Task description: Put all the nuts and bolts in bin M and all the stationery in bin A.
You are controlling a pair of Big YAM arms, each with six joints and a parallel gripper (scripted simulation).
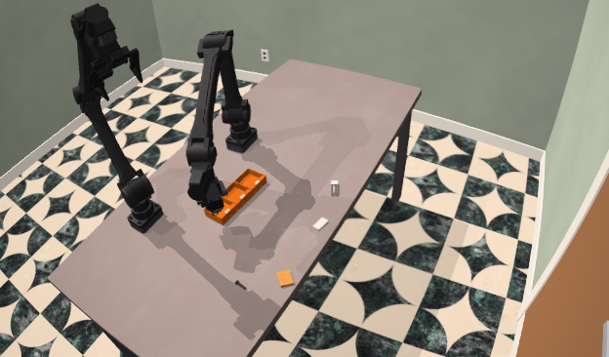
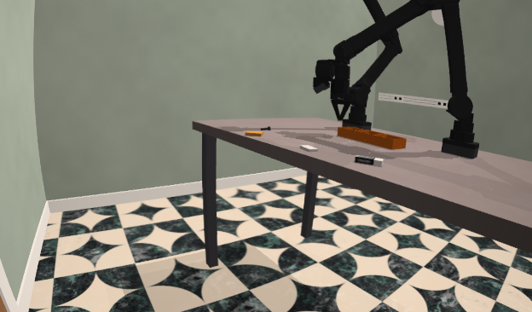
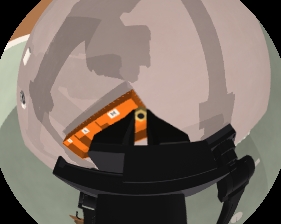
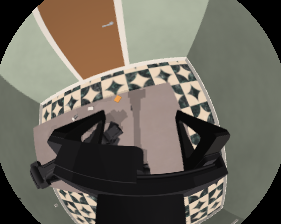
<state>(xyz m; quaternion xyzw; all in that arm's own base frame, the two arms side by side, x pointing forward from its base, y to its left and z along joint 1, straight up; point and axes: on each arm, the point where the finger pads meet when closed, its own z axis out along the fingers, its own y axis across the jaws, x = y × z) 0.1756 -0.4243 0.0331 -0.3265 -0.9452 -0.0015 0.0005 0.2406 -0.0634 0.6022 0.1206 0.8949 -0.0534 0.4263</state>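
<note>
Now: the black bolt 230 mm ahead of my left hand, 140 mm to the right of it and 60 mm below it. The rest, counted from my left hand: orange notepad 320 mm ahead, 50 mm to the right, 60 mm below; orange double bin 40 mm behind, 130 mm to the left, 50 mm below; brass nut 10 mm below.
</note>
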